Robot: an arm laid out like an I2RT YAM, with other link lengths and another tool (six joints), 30 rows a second.
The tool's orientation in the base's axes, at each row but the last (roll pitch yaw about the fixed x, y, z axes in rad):
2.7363 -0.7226 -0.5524
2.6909 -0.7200 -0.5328
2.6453 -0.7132 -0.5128
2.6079 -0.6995 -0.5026
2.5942 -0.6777 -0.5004
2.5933 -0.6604 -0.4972
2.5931 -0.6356 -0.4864
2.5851 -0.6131 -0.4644
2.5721 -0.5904 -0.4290
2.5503 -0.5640 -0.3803
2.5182 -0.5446 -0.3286
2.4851 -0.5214 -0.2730
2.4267 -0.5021 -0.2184
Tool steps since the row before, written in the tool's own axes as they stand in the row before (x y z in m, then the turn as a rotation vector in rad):
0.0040 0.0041 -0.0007 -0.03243 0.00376 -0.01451
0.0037 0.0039 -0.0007 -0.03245 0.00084 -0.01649
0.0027 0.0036 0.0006 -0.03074 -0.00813 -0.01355
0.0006 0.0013 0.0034 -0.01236 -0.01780 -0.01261
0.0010 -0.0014 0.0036 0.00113 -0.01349 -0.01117
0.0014 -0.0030 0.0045 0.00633 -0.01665 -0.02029
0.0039 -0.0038 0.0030 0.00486 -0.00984 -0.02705
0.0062 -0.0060 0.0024 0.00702 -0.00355 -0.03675
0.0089 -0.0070 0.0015 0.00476 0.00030 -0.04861
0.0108 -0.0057 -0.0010 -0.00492 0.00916 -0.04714
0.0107 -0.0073 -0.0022 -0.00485 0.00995 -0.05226
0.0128 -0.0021 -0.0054 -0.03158 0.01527 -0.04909
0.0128 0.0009 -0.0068 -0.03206 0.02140 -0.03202
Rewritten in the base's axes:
-0.0006 -0.0038 0.0043 -0.02786 0.01983 -0.01033
-0.0006 -0.0034 0.0042 -0.02639 0.02302 -0.00996
-0.0006 -0.0036 0.0027 -0.01817 0.02584 -0.01403
0.0003 -0.0034 -0.0013 0.00117 0.02417 -0.00658
0.0025 -0.0021 -0.0023 0.00770 0.01554 0.00267
0.0040 -0.0019 -0.0034 0.01156 0.02193 0.01070
0.0059 -0.0012 -0.0013 0.00455 0.02304 0.01733
0.0089 -0.0002 -0.0007 0.00009 0.02504 0.02803
0.0114 0.0004 0.0008 -0.00641 0.03148 0.03679
0.0116 0.0011 0.0038 -0.01889 0.02766 0.03476
0.0122 0.0035 0.0034 -0.02034 0.03063 0.03875
0.0106 0.0022 0.0090 -0.04467 0.03106 0.02607
0.0091 0.0019 0.0112 -0.04434 0.01479 0.01806

